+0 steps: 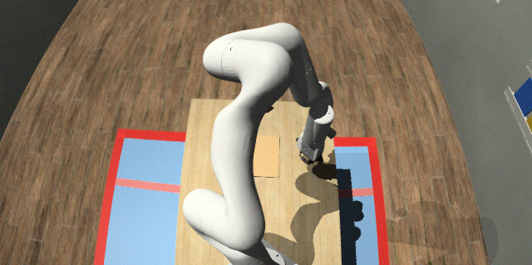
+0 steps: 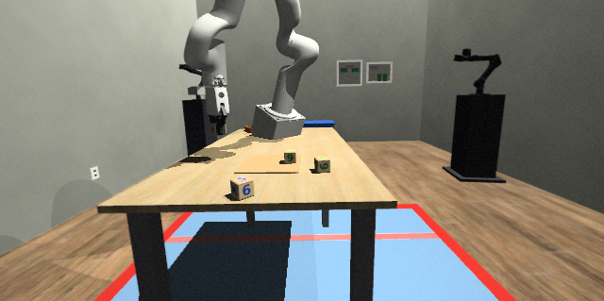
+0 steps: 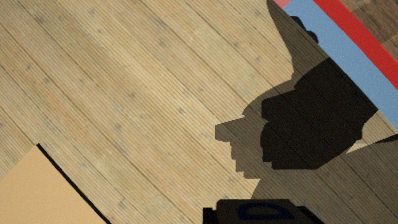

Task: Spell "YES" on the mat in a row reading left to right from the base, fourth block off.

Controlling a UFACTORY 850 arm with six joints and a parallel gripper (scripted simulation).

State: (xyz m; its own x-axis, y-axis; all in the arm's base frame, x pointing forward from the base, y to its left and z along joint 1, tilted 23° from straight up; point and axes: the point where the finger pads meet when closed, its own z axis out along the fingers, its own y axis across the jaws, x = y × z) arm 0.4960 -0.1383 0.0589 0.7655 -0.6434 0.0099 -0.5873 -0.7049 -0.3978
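My hand is 21 cm to the right of the tan mat, 12 cm above it and 3 cm short of it. From my hand the other things lie so: green-lettered block 39 cm to the left, 10 cm below, 9 cm ahead.
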